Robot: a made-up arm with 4 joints. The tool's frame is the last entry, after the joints.
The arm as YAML. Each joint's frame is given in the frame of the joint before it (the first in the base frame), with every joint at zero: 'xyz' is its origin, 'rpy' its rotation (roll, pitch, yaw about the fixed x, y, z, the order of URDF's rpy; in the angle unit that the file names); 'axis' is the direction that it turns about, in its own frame. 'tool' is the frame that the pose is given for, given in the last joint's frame.
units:
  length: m
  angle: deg
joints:
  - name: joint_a
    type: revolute
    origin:
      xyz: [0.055, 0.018, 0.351]
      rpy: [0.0, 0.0, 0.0]
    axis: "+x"
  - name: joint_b
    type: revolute
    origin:
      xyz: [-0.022, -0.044, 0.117]
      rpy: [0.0, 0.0, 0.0]
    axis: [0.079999, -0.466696, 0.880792]
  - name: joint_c
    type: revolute
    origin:
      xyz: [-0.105, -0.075, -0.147]
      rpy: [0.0, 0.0, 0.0]
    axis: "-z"
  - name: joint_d
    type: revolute
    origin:
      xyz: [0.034, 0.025, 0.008]
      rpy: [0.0, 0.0, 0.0]
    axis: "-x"
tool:
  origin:
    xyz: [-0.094, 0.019, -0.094]
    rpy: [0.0, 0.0, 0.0]
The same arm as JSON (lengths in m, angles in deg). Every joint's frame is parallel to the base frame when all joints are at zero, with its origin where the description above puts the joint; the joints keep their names.
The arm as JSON. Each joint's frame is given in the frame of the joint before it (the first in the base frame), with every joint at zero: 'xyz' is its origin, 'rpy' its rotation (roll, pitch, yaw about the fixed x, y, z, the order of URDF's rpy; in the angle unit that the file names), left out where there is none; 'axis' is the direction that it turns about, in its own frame. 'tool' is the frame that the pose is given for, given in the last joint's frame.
{"units": {"length": "m", "angle": "deg"}, "joints": [{"name": "joint_a", "type": "revolute", "origin": {"xyz": [0.055, 0.018, 0.351]}, "axis": [1.0, 0.0, 0.0]}, {"name": "joint_b", "type": "revolute", "origin": {"xyz": [-0.022, -0.044, 0.117]}, "axis": [0.079999, -0.466696, 0.880792]}, {"name": "joint_c", "type": "revolute", "origin": {"xyz": [-0.105, -0.075, -0.147]}, "axis": [0.0, 0.0, -1.0]}, {"name": "joint_d", "type": "revolute", "origin": {"xyz": [0.034, 0.025, 0.008]}, "axis": [-1.0, 0.0, 0.0]}], "tool": {"origin": {"xyz": [-0.094, 0.019, -0.094]}}}
